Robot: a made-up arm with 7 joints. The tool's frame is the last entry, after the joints. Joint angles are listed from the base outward.
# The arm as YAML. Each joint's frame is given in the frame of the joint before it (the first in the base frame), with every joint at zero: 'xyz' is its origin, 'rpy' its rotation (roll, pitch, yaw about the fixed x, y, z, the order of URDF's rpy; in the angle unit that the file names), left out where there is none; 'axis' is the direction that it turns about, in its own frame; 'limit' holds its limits. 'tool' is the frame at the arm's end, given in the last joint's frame.
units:
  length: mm
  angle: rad
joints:
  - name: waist
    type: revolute
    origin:
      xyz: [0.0, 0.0, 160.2]
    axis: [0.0, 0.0, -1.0]
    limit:
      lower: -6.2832
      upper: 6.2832
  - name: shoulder
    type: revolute
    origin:
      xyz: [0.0, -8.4, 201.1]
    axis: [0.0, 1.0, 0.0]
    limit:
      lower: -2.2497
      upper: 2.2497
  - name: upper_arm
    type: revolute
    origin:
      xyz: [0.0, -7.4, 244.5]
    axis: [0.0, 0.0, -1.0]
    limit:
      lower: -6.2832
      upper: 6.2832
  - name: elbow
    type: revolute
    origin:
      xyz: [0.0, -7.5, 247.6]
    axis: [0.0, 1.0, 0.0]
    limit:
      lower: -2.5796
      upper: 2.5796
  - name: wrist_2
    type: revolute
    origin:
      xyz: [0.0, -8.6, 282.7]
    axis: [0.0, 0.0, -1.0]
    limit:
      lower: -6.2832
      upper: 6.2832
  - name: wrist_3
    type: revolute
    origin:
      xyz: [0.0, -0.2, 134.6]
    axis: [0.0, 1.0, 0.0]
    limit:
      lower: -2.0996
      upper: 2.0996
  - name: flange
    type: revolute
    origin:
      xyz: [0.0, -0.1, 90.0]
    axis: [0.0, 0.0, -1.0]
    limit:
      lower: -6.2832
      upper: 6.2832
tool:
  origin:
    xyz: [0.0, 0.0, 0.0]
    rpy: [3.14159, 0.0, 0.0]
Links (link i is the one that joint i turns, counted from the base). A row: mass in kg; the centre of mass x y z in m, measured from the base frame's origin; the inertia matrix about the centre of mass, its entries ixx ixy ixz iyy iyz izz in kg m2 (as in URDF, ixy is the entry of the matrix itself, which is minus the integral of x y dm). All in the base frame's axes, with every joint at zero. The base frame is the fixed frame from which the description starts. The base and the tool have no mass.
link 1: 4.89; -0.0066 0.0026 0.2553; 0.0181 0 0 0.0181 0.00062 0.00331
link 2: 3.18; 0.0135 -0.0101 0.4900; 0.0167 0 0 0.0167 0.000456 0.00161
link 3: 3.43; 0.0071 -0.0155 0.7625; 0.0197 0 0 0.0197 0.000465 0.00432
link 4: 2.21; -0.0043 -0.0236 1.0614; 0.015 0 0 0.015 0.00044 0.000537
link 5: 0.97; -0.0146 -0.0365 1.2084; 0.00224 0 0 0.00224 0.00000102 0.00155
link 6: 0.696; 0.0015 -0.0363 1.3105; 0.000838 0 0 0.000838 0 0.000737
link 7: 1.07; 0.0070 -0.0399 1.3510; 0.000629 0 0 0.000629 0 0.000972
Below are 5 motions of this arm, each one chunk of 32 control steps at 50 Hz.
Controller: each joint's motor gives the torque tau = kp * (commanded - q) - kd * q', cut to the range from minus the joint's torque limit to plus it. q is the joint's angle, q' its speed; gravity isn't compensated. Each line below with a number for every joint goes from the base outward.
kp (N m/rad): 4.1 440 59 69 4.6 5.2 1.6
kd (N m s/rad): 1.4 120 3 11 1.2 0.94 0.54
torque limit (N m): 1.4 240 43 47 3.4 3.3 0.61
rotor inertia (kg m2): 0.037 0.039 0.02 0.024 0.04 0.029 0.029
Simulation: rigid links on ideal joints. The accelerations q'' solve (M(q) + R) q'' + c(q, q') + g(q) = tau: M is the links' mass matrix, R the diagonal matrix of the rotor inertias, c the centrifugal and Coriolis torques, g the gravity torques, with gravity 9.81 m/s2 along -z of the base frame. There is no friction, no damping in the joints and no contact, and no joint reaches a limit. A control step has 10 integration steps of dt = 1/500 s. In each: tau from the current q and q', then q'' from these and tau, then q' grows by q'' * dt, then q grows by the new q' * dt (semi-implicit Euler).
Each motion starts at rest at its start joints. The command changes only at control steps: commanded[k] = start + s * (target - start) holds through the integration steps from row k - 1 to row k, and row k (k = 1, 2, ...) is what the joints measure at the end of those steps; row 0 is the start. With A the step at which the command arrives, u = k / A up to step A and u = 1 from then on. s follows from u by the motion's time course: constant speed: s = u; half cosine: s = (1 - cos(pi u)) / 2; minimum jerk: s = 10 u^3 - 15 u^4 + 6 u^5; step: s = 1 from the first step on.
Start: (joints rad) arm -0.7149 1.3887 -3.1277 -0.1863 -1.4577 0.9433 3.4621
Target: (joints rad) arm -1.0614 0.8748 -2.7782 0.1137 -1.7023 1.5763 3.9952
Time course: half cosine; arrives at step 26
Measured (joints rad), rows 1 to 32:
1: -0.7149 1.3911 -3.1271 -0.1866 -1.4574 0.9438 3.4620
2: -0.7151 1.3949 -3.1255 -0.1928 -1.4572 0.9444 3.4619
3: -0.7153 1.3993 -3.1227 -0.2039 -1.4586 0.9451 3.4620
4: -0.7157 1.4039 -3.1186 -0.2188 -1.4625 0.9457 3.4626
5: -0.7164 1.4082 -3.1129 -0.2360 -1.4693 0.9465 3.4639
6: -0.7173 1.4120 -3.1054 -0.2545 -1.4789 0.9479 3.4661
7: -0.7185 1.4149 -3.0962 -0.2733 -1.4912 0.9504 3.4693
8: -0.7200 1.4167 -3.0853 -0.2916 -1.5059 0.9543 3.4736
9: -0.7218 1.4171 -3.0729 -0.3087 -1.5227 0.9601 3.4791
10: -0.7240 1.4160 -3.0591 -0.3239 -1.5412 0.9682 3.4859
11: -0.7264 1.4132 -3.0442 -0.3369 -1.5610 0.9788 3.4941
12: -0.7291 1.4087 -3.0283 -0.3473 -1.5819 0.9921 3.5037
13: -0.7319 1.4025 -3.0116 -0.3548 -1.6034 1.0082 3.5147
14: -0.7348 1.3945 -2.9943 -0.3592 -1.6252 1.0270 3.5270
15: -0.7377 1.3848 -2.9765 -0.3605 -1.6471 1.0484 3.5406
16: -0.7406 1.3734 -2.9584 -0.3586 -1.6688 1.0721 3.5553
17: -0.7434 1.3606 -2.9403 -0.3536 -1.6899 1.0979 3.5711
18: -0.7460 1.3464 -2.9222 -0.3457 -1.7102 1.1253 3.5878
19: -0.7483 1.3311 -2.9045 -0.3352 -1.7295 1.1541 3.6053
20: -0.7504 1.3147 -2.8873 -0.3222 -1.7475 1.1839 3.6234
21: -0.7522 1.2976 -2.8708 -0.3071 -1.7641 1.2142 3.6419
22: -0.7537 1.2800 -2.8554 -0.2903 -1.7789 1.2446 3.6607
23: -0.7549 1.2621 -2.8414 -0.2721 -1.7919 1.2749 3.6795
24: -0.7558 1.2442 -2.8289 -0.2529 -1.8030 1.3045 3.6982
25: -0.7565 1.2265 -2.8182 -0.2331 -1.8120 1.3333 3.7166
26: -0.7570 1.2093 -2.8097 -0.2131 -1.8190 1.3609 3.7346
27: -0.7574 1.1928 -2.8032 -0.1935 -1.8239 1.3870 3.7519
28: -0.7579 1.1770 -2.7984 -0.1746 -1.8271 1.4114 3.7685
29: -0.7585 1.1622 -2.7949 -0.1569 -1.8289 1.4342 3.7843
30: -0.7593 1.1481 -2.7922 -0.1407 -1.8297 1.4554 3.7992
31: -0.7604 1.1350 -2.7903 -0.1260 -1.8298 1.4752 3.8134
32: -0.7617 1.1228 -2.7888 -0.1130 -1.8294 1.4936 3.8268

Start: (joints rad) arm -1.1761 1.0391 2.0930 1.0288 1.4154 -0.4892 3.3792
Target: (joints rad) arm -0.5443 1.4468 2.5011 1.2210 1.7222 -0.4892 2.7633
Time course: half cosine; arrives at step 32
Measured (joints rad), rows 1 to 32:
1: -1.1767 1.0416 2.0924 1.0322 1.4155 -0.4896 3.3791
2: -1.1784 1.0452 2.0855 1.0382 1.4168 -0.4910 3.3791
3: -1.1805 1.0494 2.0728 1.0448 1.4192 -0.4943 3.3789
4: -1.1825 1.0542 2.0563 1.0513 1.4225 -0.5000 3.3782
5: -1.1842 1.0598 2.0375 1.0574 1.4265 -0.5084 3.3768
6: -1.1853 1.0663 2.0182 1.0630 1.4308 -0.5192 3.3745
7: -1.1858 1.0736 1.9996 1.0682 1.4354 -0.5323 3.3712
8: -1.1857 1.0819 1.9829 1.0731 1.4404 -0.5473 3.3667
9: -1.1852 1.0911 1.9689 1.0779 1.4456 -0.5636 3.3609
10: -1.1842 1.1011 1.9584 1.0826 1.4512 -0.5808 3.3539
11: -1.1828 1.1119 1.9519 1.0875 1.4571 -0.5983 3.3456
12: -1.1811 1.1235 1.9498 1.0924 1.4634 -0.6157 3.3359
13: -1.1792 1.1358 1.9523 1.0976 1.4701 -0.6325 3.3250
14: -1.1769 1.1486 1.9592 1.1029 1.4773 -0.6484 3.3129
15: -1.1743 1.1620 1.9704 1.1084 1.4850 -0.6630 3.2996
16: -1.1713 1.1758 1.9856 1.1140 1.4930 -0.6761 3.2852
17: -1.1678 1.1900 2.0044 1.1198 1.5014 -0.6875 3.2698
18: -1.1637 1.2045 2.0264 1.1257 1.5102 -0.6971 3.2535
19: -1.1590 1.2192 2.0510 1.1315 1.5193 -0.7050 3.2363
20: -1.1537 1.2340 2.0776 1.1374 1.5286 -0.7110 3.2184
21: -1.1478 1.2489 2.1056 1.1433 1.5381 -0.7152 3.1998
22: -1.1412 1.2638 2.1345 1.1491 1.5478 -0.7178 3.1807
23: -1.1340 1.2786 2.1636 1.1549 1.5575 -0.7189 3.1612
24: -1.1262 1.2933 2.1924 1.1605 1.5673 -0.7186 3.1414
25: -1.1181 1.3077 2.2202 1.1660 1.5771 -0.7171 3.1215
26: -1.1097 1.3219 2.2465 1.1712 1.5868 -0.7146 3.1014
27: -1.1011 1.3357 2.2709 1.1762 1.5964 -0.7114 3.0815
28: -1.0924 1.3491 2.2929 1.1809 1.6057 -0.7076 3.0617
29: -1.0839 1.3620 2.3122 1.1851 1.6148 -0.7034 3.0423
30: -1.0756 1.3743 2.3283 1.1887 1.6235 -0.6991 3.0233
31: -1.0676 1.3860 2.3412 1.1918 1.6316 -0.6947 3.0049
32: -1.0600 1.3970 2.3506 1.1942 1.6392 -0.6905 2.9871

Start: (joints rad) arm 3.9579 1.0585 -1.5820 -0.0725 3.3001 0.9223 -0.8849
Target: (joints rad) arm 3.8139 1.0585 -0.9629 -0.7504 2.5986 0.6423 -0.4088
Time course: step
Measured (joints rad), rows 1 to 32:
1: 3.9390 1.0659 -1.4486 -0.1187 3.2686 0.9027 -0.8847
2: 3.9129 1.0782 -1.3004 -0.1889 3.2192 0.8742 -0.8786
3: 3.8911 1.0883 -1.2031 -0.2530 3.1678 0.8490 -0.8662
4: 3.8733 1.0955 -1.1408 -0.3089 3.1176 0.8283 -0.8496
5: 3.8579 1.1006 -1.0997 -0.3587 3.0699 0.8116 -0.8305
6: 3.8443 1.1045 -1.0726 -0.4033 3.0254 0.7983 -0.8101
7: 3.8321 1.1076 -1.0552 -0.4433 2.9843 0.7881 -0.7892
8: 3.8213 1.1103 -1.0451 -0.4793 2.9463 0.7807 -0.7683
9: 3.8117 1.1128 -1.0403 -0.5114 2.9113 0.7754 -0.7479
10: 3.8032 1.1151 -1.0396 -0.5399 2.8789 0.7720 -0.7283
11: 3.7958 1.1174 -1.0419 -0.5652 2.8489 0.7700 -0.7095
12: 3.7893 1.1196 -1.0465 -0.5875 2.8210 0.7691 -0.6919
13: 3.7838 1.1219 -1.0527 -0.6072 2.7948 0.7691 -0.6753
14: 3.7792 1.1242 -1.0600 -0.6245 2.7704 0.7697 -0.6599
15: 3.7754 1.1266 -1.0679 -0.6397 2.7474 0.7708 -0.6456
16: 3.7723 1.1289 -1.0761 -0.6530 2.7258 0.7722 -0.6324
17: 3.7698 1.1312 -1.0842 -0.6647 2.7054 0.7739 -0.6203
18: 3.7680 1.1335 -1.0920 -0.6749 2.6863 0.7758 -0.6091
19: 3.7667 1.1358 -1.0992 -0.6839 2.6683 0.7778 -0.5989
20: 3.7658 1.1380 -1.1058 -0.6918 2.6514 0.7798 -0.5896
21: 3.7654 1.1401 -1.1117 -0.6988 2.6356 0.7819 -0.5810
22: 3.7653 1.1422 -1.1167 -0.7049 2.6209 0.7840 -0.5731
23: 3.7655 1.1441 -1.1210 -0.7103 2.6073 0.7860 -0.5659
24: 3.7660 1.1459 -1.1244 -0.7151 2.5947 0.7879 -0.5593
25: 3.7668 1.1476 -1.1270 -0.7194 2.5831 0.7898 -0.5532
26: 3.7677 1.1492 -1.1289 -0.7231 2.5724 0.7915 -0.5476
27: 3.7688 1.1506 -1.1301 -0.7265 2.5627 0.7932 -0.5424
28: 3.7701 1.1519 -1.1309 -0.7295 2.5540 0.7946 -0.5376
29: 3.7715 1.1531 -1.1311 -0.7322 2.5460 0.7959 -0.5331
30: 3.7730 1.1542 -1.1310 -0.7345 2.5389 0.7971 -0.5289
31: 3.7745 1.1551 -1.1306 -0.7367 2.5325 0.7981 -0.5250
32: 3.7762 1.1560 -1.1300 -0.7386 2.5269 0.7989 -0.5213

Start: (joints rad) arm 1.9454 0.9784 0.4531 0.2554 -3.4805 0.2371 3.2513
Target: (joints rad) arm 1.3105 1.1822 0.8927 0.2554 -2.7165 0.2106 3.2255
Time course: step
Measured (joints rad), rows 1 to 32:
1: 1.9385 0.9908 0.5580 0.2477 -3.4720 0.2352 3.2475
2: 1.9296 1.0066 0.6797 0.2489 -3.4429 0.2369 3.2440
3: 1.9230 1.0224 0.7611 0.2549 -3.4002 0.2388 3.2424
4: 1.9180 1.0383 0.8084 0.2633 -3.3514 0.2383 3.2418
5: 1.9138 1.0541 0.8331 0.2734 -3.3013 0.2347 3.2415
6: 1.9098 1.0698 0.8438 0.2851 -3.2527 0.2277 3.2409
7: 1.9057 1.0852 0.8461 0.2980 -3.2067 0.2178 3.2398
8: 1.9015 1.1004 0.8435 0.3117 -3.1639 0.2057 3.2380
9: 1.8972 1.1150 0.8384 0.3258 -3.1246 0.1920 3.2356
10: 1.8929 1.1292 0.8321 0.3400 -3.0887 0.1774 3.2326
11: 1.8885 1.1426 0.8254 0.3538 -3.0560 0.1626 3.2291
12: 1.8841 1.1555 0.8189 0.3670 -3.0264 0.1481 3.2252
13: 1.8797 1.1676 0.8130 0.3795 -2.9997 0.1344 3.2211
14: 1.8754 1.1789 0.8076 0.3910 -2.9755 0.1216 3.2167
15: 1.8712 1.1896 0.8030 0.4014 -2.9538 0.1101 3.2124
16: 1.8670 1.1995 0.7992 0.4108 -2.9343 0.1000 3.2080
17: 1.8629 1.2087 0.7961 0.4191 -2.9167 0.0913 3.2038
18: 1.8589 1.2172 0.7936 0.4263 -2.9009 0.0840 3.1997
19: 1.8550 1.2250 0.7918 0.4324 -2.8867 0.0781 3.1958
20: 1.8511 1.2322 0.7906 0.4375 -2.8739 0.0735 3.1921
21: 1.8473 1.2388 0.7899 0.4416 -2.8623 0.0700 3.1887
22: 1.8434 1.2449 0.7896 0.4449 -2.8519 0.0677 3.1855
23: 1.8397 1.2504 0.7897 0.4474 -2.8425 0.0663 3.1826
24: 1.8359 1.2554 0.7900 0.4492 -2.8339 0.0658 3.1799
25: 1.8321 1.2600 0.7905 0.4504 -2.8261 0.0660 3.1776
26: 1.8282 1.2641 0.7912 0.4511 -2.8189 0.0668 3.1754
27: 1.8244 1.2679 0.7921 0.4513 -2.8124 0.0681 3.1735
28: 1.8205 1.2713 0.7930 0.4512 -2.8064 0.0698 3.1718
29: 1.8165 1.2745 0.7939 0.4507 -2.8009 0.0718 3.1704
30: 1.8124 1.2773 0.7949 0.4500 -2.7958 0.0741 3.1691
31: 1.8082 1.2798 0.7958 0.4492 -2.7911 0.0765 3.1680
32: 1.8039 1.2822 0.7967 0.4482 -2.7868 0.0790 3.1670

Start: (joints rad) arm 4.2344 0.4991 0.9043 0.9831 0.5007 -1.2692 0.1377
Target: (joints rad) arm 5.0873 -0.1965 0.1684 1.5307 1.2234 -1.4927 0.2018
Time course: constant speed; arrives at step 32
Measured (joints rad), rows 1 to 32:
1: 4.2347 0.4989 0.9002 0.9880 0.5006 -1.2713 0.1381
2: 4.2368 0.4980 0.8868 0.9994 0.5018 -1.2755 0.1390
3: 4.2413 0.4964 0.8644 1.0155 0.5054 -1.2802 0.1399
4: 4.2478 0.4941 0.8352 1.0352 0.5123 -1.2842 0.1408
5: 4.2558 0.4912 0.8020 1.0579 0.5225 -1.2869 0.1412
6: 4.2645 0.4877 0.7670 1.0829 0.5361 -1.2880 0.1413
7: 4.2736 0.4835 0.7320 1.1097 0.5528 -1.2876 0.1408
8: 4.2824 0.4785 0.6983 1.1378 0.5723 -1.2857 0.1398
9: 4.2910 0.4726 0.6667 1.1665 0.5940 -1.2826 0.1384
10: 4.2990 0.4659 0.6373 1.1954 0.6176 -1.2788 0.1366
11: 4.3065 0.4582 0.6104 1.2239 0.6426 -1.2746 0.1346
12: 4.3137 0.4495 0.5855 1.2519 0.6686 -1.2705 0.1324
13: 4.3205 0.4399 0.5626 1.2789 0.6951 -1.2667 0.1300
14: 4.3272 0.4293 0.5411 1.3048 0.7221 -1.2635 0.1277
15: 4.3340 0.4177 0.5208 1.3296 0.7491 -1.2612 0.1255
16: 4.3409 0.4053 0.5012 1.3531 0.7760 -1.2598 0.1234
17: 4.3482 0.3920 0.4821 1.3755 0.8027 -1.2594 0.1214
18: 4.3560 0.3780 0.4634 1.3968 0.8291 -1.2601 0.1197
19: 4.3644 0.3632 0.4447 1.4170 0.8551 -1.2618 0.1182
20: 4.3734 0.3477 0.4261 1.4364 0.8807 -1.2645 0.1170
21: 4.3832 0.3316 0.4073 1.4549 0.9060 -1.2681 0.1160
22: 4.3937 0.3149 0.3884 1.4728 0.9309 -1.2725 0.1153
23: 4.4051 0.2977 0.3694 1.4901 0.9554 -1.2777 0.1148
24: 4.4174 0.2800 0.3502 1.5069 0.9796 -1.2836 0.1146
25: 4.4307 0.2618 0.3308 1.5234 1.0036 -1.2900 0.1146
26: 4.4449 0.2432 0.3113 1.5395 1.0273 -1.2970 0.1149
27: 4.4602 0.2243 0.2916 1.5555 1.0508 -1.3045 0.1153
28: 4.4765 0.2049 0.2718 1.5712 1.0741 -1.3123 0.1159
29: 4.4940 0.1853 0.2519 1.5869 1.0973 -1.3205 0.1168
30: 4.5127 0.1653 0.2319 1.6025 1.1204 -1.3289 0.1178
31: 4.5327 0.1450 0.2118 1.6180 1.1435 -1.3377 0.1189
32: 4.5539 0.1245 0.1916 1.6335 1.1665 -1.3466 0.1202

